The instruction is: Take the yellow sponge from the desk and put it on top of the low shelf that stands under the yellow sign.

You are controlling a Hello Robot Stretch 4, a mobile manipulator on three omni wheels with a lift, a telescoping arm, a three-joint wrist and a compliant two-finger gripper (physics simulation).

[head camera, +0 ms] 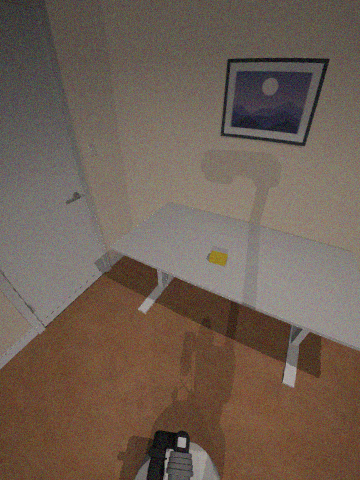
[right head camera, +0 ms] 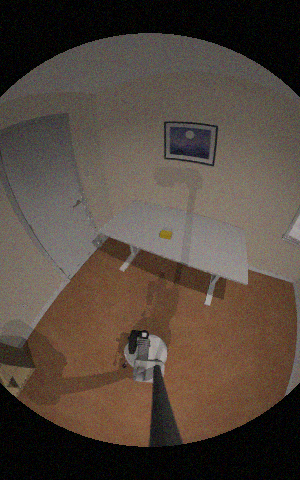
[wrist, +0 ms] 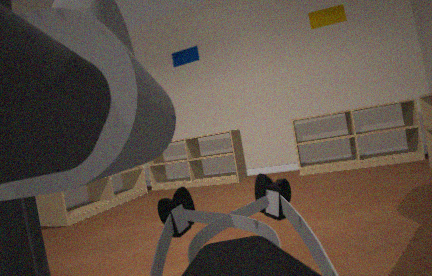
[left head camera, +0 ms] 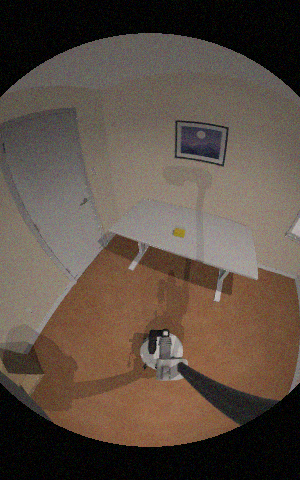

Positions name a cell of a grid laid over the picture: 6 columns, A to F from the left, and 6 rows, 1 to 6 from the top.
Scene:
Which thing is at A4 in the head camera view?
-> A grey door.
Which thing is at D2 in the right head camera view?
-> A framed moon picture.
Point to a white desk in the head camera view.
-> At F4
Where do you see a white desk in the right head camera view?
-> At D4

